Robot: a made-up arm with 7 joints.
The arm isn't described. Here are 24 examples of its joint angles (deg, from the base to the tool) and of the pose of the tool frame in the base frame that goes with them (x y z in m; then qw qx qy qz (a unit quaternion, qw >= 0)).
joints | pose
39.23 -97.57 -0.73 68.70 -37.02 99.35 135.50 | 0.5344 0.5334 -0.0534 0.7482 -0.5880 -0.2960 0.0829
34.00 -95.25 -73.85 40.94 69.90 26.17 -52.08 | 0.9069 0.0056 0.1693 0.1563 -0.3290 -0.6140 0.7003
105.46 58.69 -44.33 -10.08 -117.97 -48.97 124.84 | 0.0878 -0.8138 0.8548 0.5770 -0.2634 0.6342 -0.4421
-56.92 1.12 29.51 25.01 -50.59 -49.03 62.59 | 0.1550 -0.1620 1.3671 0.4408 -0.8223 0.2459 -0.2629
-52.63 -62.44 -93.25 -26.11 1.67 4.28 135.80 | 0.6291 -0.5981 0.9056 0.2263 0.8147 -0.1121 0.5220
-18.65 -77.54 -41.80 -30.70 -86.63 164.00 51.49 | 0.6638 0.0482 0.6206 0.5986 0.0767 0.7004 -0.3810
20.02 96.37 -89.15 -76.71 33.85 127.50 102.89 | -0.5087 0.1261 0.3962 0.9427 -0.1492 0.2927 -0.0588
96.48 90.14 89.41 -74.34 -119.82 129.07 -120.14 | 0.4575 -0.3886 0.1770 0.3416 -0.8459 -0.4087 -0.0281
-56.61 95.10 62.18 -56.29 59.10 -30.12 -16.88 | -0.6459 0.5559 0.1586 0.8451 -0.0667 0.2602 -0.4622
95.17 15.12 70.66 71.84 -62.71 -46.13 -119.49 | -0.3891 0.0209 1.1974 0.8848 -0.2627 -0.0761 -0.3774
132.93 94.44 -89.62 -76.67 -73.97 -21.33 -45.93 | -0.0004 -0.5829 0.4771 0.7449 -0.6239 -0.2291 -0.0584
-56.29 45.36 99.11 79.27 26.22 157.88 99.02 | 0.0172 0.5314 0.8533 0.3891 0.2228 -0.7615 -0.4681
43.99 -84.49 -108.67 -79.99 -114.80 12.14 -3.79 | 0.0390 0.5793 0.1909 0.7338 0.5318 -0.0814 0.4149
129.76 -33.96 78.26 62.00 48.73 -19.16 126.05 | -0.6629 -0.0946 0.9409 0.2440 0.1571 0.1442 -0.9461
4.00 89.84 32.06 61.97 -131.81 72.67 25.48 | -0.7410 0.4108 0.7873 0.7295 0.5948 -0.2250 0.2517
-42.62 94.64 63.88 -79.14 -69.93 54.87 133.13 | -0.5648 -0.0866 0.0744 0.0831 -0.8124 0.5234 0.2430
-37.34 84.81 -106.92 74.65 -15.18 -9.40 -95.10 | -0.8404 -0.1049 0.3495 0.2191 -0.8875 -0.4038 -0.0352
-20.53 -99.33 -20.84 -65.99 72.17 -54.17 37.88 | 0.7891 0.0076 0.5627 0.6132 -0.3361 -0.5369 0.4719
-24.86 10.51 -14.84 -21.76 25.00 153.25 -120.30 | -0.2583 0.0467 1.1903 0.4475 0.4695 -0.6701 0.3610
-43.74 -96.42 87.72 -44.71 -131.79 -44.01 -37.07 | 0.1428 -0.7570 0.5382 0.9199 -0.2653 0.0767 0.2783
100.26 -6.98 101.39 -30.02 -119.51 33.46 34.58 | 0.4004 0.0707 1.3652 0.4647 -0.1005 -0.8667 -0.1509
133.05 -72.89 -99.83 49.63 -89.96 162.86 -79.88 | -0.3141 0.8155 0.5310 0.7326 -0.3636 -0.5083 0.2698
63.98 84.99 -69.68 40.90 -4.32 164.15 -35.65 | -0.1056 -0.7803 0.6507 0.2736 0.6943 -0.4059 0.5276
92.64 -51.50 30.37 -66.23 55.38 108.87 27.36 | 0.2565 0.3269 1.0635 0.6086 0.3913 -0.1374 -0.6765
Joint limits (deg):
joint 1: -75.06..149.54
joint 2: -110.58..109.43
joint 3: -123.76..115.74
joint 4: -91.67..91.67
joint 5: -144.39..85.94
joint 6: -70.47..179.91
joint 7: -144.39..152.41
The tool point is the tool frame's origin. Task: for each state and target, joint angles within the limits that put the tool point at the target. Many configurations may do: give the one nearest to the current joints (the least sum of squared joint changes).
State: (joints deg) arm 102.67 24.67 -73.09 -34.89 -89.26 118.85 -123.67
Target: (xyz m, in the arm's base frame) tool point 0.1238 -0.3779 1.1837
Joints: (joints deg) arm 136.97 45.12 -83.86 -19.49 -90.04 130.15 -123.45
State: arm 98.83 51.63 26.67 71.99 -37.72 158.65 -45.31
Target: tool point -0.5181 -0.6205 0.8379
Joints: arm 64.52 75.62 34.56 48.56 -50.75 124.25 -47.88
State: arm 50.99 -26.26 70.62 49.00 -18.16 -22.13 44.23
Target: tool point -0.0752 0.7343 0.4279
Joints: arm 59.40 -57.91 54.84 79.40 -13.29 -28.30 44.91
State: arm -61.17 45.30 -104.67 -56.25 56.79 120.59 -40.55
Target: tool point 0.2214 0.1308 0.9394
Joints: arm -68.88 25.03 -123.76 -89.92 44.56 134.13 -36.71
